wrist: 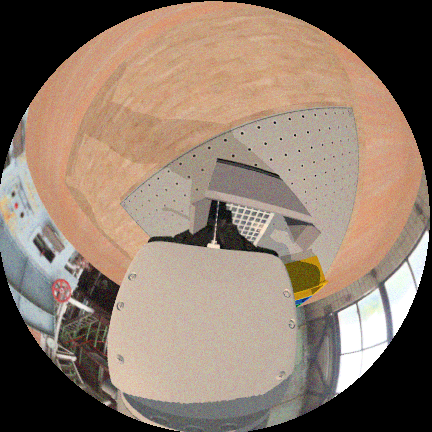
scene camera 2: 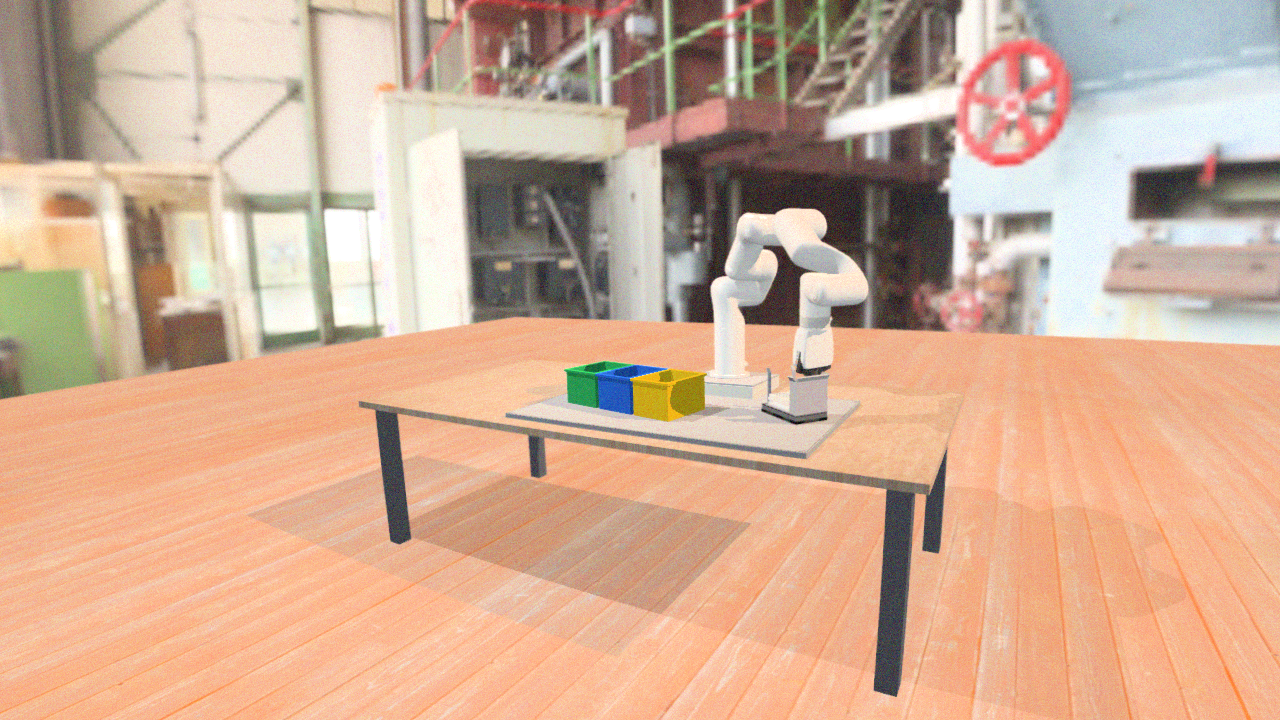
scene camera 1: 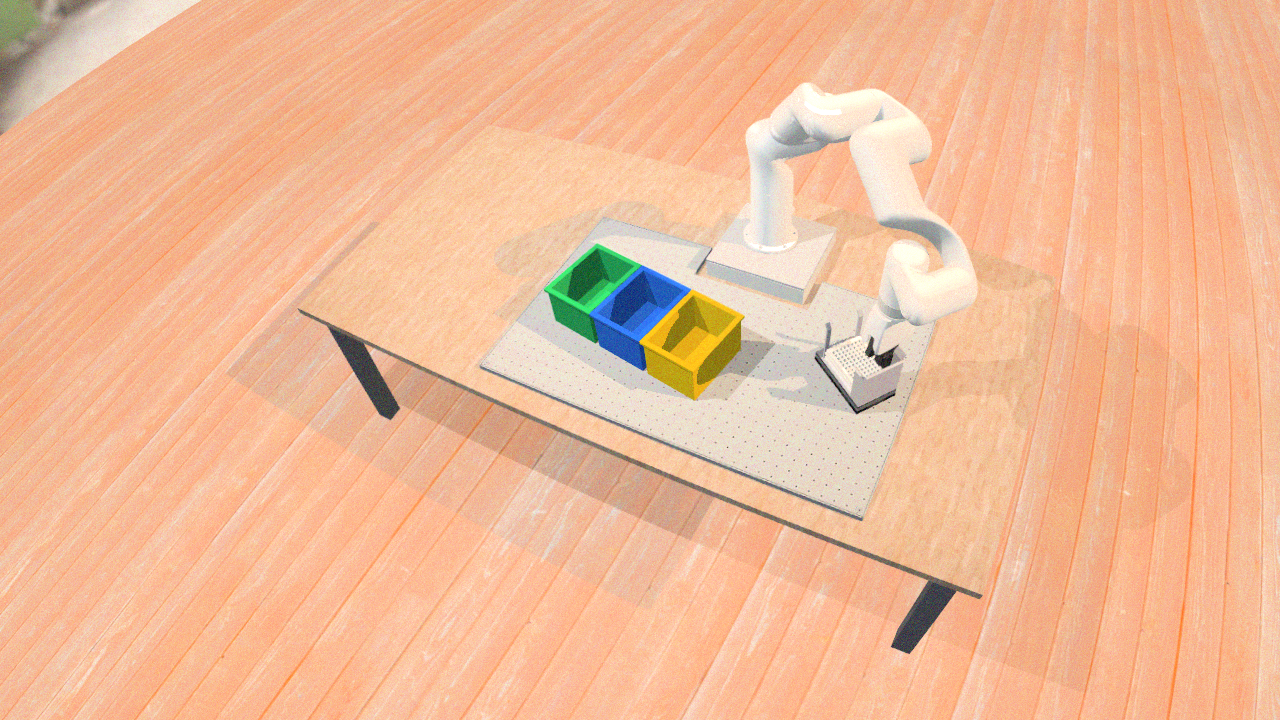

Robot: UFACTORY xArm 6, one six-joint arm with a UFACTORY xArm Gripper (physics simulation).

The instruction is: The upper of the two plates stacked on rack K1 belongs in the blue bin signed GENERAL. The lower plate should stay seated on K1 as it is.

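Frame: origin at the arm's base, x ahead, y left, z up, level; metres.
Seen in the pictures: gripper, fingertip midpoint: (wrist: 217, 208) (scene camera 1: 881, 363); arm's base, link origin: (scene camera 2: 729, 375) (scene camera 1: 770, 237).
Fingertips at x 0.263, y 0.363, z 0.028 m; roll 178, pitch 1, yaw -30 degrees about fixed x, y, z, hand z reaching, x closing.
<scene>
Offsets run from my fingertips to a thing's top centre. "*": to the spot under its first point. Level surfaces: height alone.
Rack K1 @[dx +0.011, dy -0.045, dz +0.060 m] (scene camera 1: 877, 386) (scene camera 2: 809, 396) (wrist: 250, 189), with light grey walls and a dark base, stands at the right of the perforated board. A white plate with a grid of wells @[* dx +0.023, dy -0.073, dz -0.009 m] (scene camera 1: 843, 361) (wrist: 252, 224) lies in it; whether a second plate is under it cannot be told. My gripper (scene camera 1: 878, 357) (wrist: 217, 208) is shut with nothing between its black fingers. It is over the rack by the tall wall, to one side of the plate's middle. In scene camera 2 the wall hides the fingertips. The blue bin @[dx +0.102, dy -0.485, dz +0.039 m] (scene camera 1: 617, 343) (scene camera 2: 614, 394) (wrist: 303, 301) stands mid-row; its sign is not legible.
A green bin @[* dx +0.165, dy -0.622, dz -0.001 m] (scene camera 1: 571, 313) (scene camera 2: 581, 386) and a yellow bin (scene camera 1: 669, 367) (scene camera 2: 652, 399) (wrist: 306, 274) flank the blue one, the yellow nearest the rack. Thin posts @[* dx +0.011, dy -0.116, dz +0.030 m] (scene camera 1: 827, 336) rise at the rack's back. All stand on the perforated board @[dz -0.060 m] (scene camera 1: 760, 438) (scene camera 2: 716, 436) (wrist: 325, 150).
</scene>
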